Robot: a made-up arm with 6 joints. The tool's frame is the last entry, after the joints.
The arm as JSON. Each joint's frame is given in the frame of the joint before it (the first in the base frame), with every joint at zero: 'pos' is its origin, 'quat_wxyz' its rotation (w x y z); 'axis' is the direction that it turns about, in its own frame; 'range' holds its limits. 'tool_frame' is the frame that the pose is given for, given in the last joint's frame.
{
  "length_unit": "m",
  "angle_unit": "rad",
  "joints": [
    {
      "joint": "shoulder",
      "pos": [
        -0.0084,
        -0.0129,
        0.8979
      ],
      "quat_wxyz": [
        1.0,
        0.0,
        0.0,
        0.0
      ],
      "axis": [
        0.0,
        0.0,
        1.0
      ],
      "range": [
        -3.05,
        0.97
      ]
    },
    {
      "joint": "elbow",
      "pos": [
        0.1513,
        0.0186,
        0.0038
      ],
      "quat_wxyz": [
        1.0,
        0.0,
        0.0,
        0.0
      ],
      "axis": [
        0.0,
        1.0,
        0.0
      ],
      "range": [
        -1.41,
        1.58
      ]
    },
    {
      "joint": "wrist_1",
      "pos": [
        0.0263,
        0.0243,
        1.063
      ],
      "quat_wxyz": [
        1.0,
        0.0,
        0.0,
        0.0
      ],
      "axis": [
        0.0,
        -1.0,
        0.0
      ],
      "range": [
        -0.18,
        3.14
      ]
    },
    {
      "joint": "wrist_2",
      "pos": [
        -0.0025,
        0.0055,
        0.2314
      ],
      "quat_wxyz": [
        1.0,
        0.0,
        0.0,
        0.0
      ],
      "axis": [
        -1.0,
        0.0,
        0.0
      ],
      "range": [
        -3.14,
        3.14
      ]
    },
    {
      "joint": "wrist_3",
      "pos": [
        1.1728,
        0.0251,
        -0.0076
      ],
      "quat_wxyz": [
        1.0,
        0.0,
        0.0,
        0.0
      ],
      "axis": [
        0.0,
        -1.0,
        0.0
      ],
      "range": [
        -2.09,
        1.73
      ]
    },
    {
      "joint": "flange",
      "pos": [
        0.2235,
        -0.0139,
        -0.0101
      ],
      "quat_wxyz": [
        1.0,
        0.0,
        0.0,
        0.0
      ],
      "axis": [
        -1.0,
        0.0,
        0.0
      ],
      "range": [
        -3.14,
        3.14
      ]
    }
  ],
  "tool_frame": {
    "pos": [
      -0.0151,
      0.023,
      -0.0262
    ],
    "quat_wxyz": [
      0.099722,
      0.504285,
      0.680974,
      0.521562
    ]
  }
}
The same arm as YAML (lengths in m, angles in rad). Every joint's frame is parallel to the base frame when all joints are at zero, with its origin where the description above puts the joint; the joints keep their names.
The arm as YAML. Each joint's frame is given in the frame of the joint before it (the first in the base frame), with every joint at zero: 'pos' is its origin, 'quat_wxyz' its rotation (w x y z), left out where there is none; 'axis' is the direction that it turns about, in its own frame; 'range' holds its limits. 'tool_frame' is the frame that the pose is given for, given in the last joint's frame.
length_unit: m
angle_unit: rad
joints:
  - joint: shoulder
    pos: [-0.0084, -0.0129, 0.8979]
    axis: "+z"
    range: [-3.05, 0.97]
  - joint: elbow
    pos: [0.1513, 0.0186, 0.0038]
    axis: "+y"
    range: [-1.41, 1.58]
  - joint: wrist_1
    pos: [0.0263, 0.0243, 1.063]
    axis: "-y"
    range: [-0.18, 3.14]
  - joint: wrist_2
    pos: [-0.0025, 0.0055, 0.2314]
    axis: "-x"
    range: [-3.14, 3.14]
  - joint: wrist_3
    pos: [1.1728, 0.0251, -0.0076]
    axis: "-y"
    range: [-2.09, 1.73]
  - joint: flange
    pos: [0.2235, -0.0139, -0.0101]
    axis: "-x"
    range: [-3.14, 3.14]
tool_frame:
  pos: [-0.0151, 0.023, -0.0262]
  quat_wxyz: [0.099722, 0.504285, 0.680974, 0.521562]

